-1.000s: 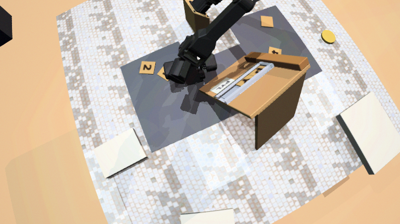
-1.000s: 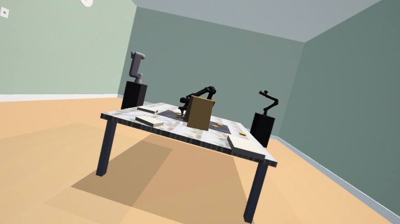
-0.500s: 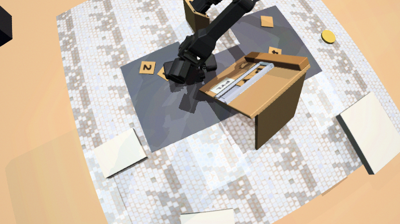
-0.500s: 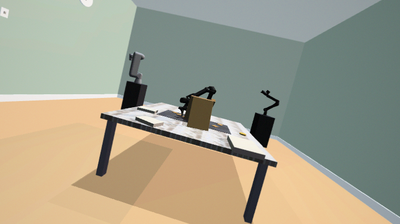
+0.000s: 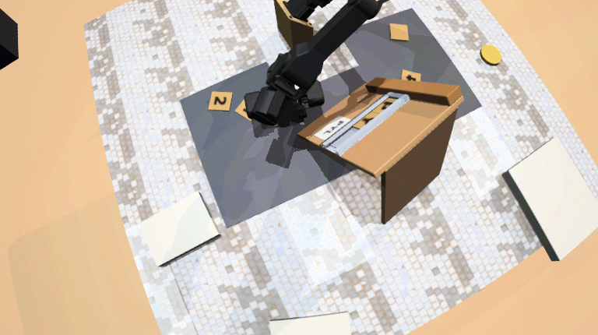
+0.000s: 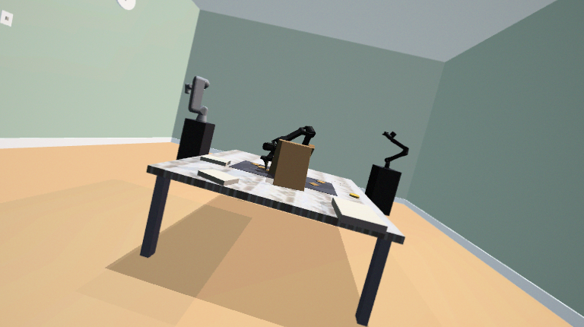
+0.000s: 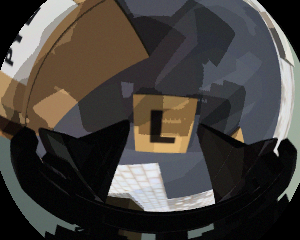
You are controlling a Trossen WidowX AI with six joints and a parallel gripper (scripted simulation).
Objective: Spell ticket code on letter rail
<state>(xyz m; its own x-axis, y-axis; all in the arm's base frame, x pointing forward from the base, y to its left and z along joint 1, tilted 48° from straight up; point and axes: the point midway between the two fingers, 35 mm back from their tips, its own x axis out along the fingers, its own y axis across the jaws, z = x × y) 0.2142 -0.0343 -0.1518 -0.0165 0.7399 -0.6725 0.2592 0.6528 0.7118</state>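
Right now my gripper tip is right at the L tile. Round my gripper tip: white ticket (12 cm ahead, 7 cm to the left, 9 cm above); 2 tile (12 cm behind, 14 cm to the right); dark mat (1 cm behind, 13 cm to the left).
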